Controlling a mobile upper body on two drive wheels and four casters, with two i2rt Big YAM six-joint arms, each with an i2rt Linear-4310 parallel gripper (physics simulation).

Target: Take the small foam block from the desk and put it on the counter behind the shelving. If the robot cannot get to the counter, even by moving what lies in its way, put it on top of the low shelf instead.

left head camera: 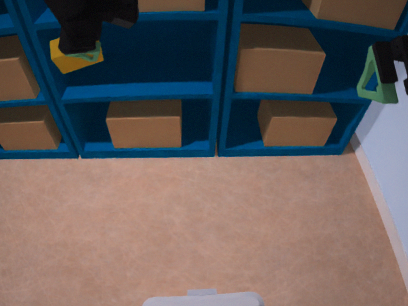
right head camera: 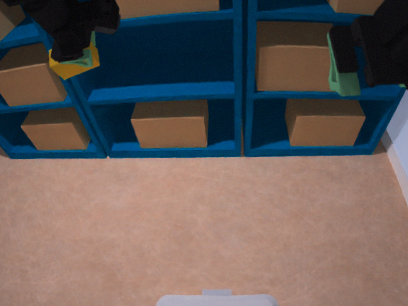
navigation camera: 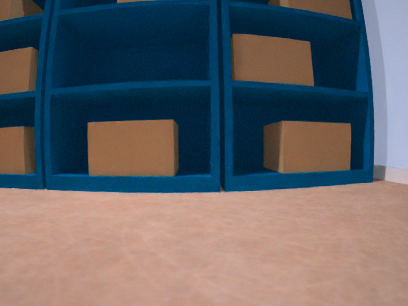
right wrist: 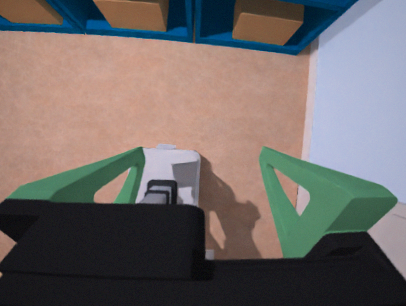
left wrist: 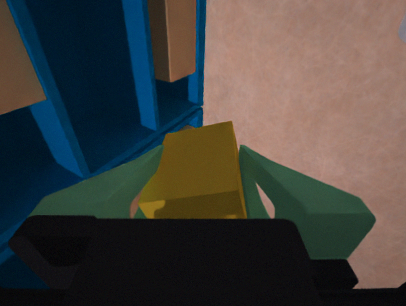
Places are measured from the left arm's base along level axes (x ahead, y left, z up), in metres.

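Pixels of known places: left gripper, fingertip midpoint: (left head camera: 95, 50) (right head camera: 91, 56) (left wrist: 202, 153); right gripper, fingertip midpoint: (left head camera: 385, 91) (right head camera: 366, 83) (right wrist: 202, 153).
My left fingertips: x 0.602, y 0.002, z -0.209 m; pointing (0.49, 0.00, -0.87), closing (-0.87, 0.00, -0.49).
Note:
Ahead of a thing's pixels: the offset from my left fingertips to its top centre. "*": to the spot under its first point.
The small yellow foam block @(dx -0.014, dy +0.032, dz +0.053 m) (left head camera: 65, 64) (right head camera: 62, 69) (left wrist: 200, 162) is held between the green fingers of my left gripper (left wrist: 202, 153), which is shut on it. It is up in front of the blue shelving (left head camera: 140, 90) (right head camera: 165, 92) (navigation camera: 135, 183), apart from it in the left wrist view. My right gripper (right wrist: 202, 153) (right head camera: 375, 90) is open, with no object between its fingers, near the right end of the shelving in the head views. The desk, the counter and the low shelf do not show. What stands behind the shelving is hidden.
Tall blue units stand side by side across the way, with brown boxes @(* dx +0.681, dy +0.051, dz -0.915 m) (left head camera: 145, 125) (navigation camera: 132, 147) in several compartments. A pale blue wall (left head camera: 382, 135) (right wrist: 360, 100) (navigation camera: 392, 75) stands at the right, close to the shelving's end. My pale base (left head camera: 205, 301) (right wrist: 187, 167) shows low down.

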